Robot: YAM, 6 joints.
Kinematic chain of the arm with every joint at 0, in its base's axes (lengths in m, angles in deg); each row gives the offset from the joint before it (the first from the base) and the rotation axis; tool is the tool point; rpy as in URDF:
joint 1: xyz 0 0 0.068 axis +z
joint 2: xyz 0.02 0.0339 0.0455 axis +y
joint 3: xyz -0.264 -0.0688 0 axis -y
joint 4: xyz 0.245 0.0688 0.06 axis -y
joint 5: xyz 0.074 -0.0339 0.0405 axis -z
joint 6: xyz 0.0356 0 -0.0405 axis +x
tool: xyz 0 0 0 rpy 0 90 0
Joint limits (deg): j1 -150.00..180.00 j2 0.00..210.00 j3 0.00..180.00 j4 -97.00..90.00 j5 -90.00..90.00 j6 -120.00..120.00
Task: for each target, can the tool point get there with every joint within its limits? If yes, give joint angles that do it. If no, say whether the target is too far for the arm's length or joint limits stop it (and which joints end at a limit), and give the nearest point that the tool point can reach.
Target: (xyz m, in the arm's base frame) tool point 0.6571 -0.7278 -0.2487
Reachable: no: too far | nearest point 0.4058 -0.4495 -0.1073 | short by 0.401 m
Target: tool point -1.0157 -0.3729 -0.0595
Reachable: no: too far | nearest point -0.5565 -0.3062 0.0118 | short by 0.470 m
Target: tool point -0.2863 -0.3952 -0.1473
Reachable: yes | joints -123.20 174.82 111.27 -2.07 40.72 6.74
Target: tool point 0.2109 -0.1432 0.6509
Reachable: yes | joints 147.08 46.72 143.55 -4.11 -9.03 -90.07
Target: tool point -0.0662 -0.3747 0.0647
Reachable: yes | joints -94.88 127.31 53.09 46.40 73.16 -42.66
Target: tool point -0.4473 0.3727 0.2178
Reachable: yes | joints 141.99 152.17 149.28 -36.61 30.73 -18.97
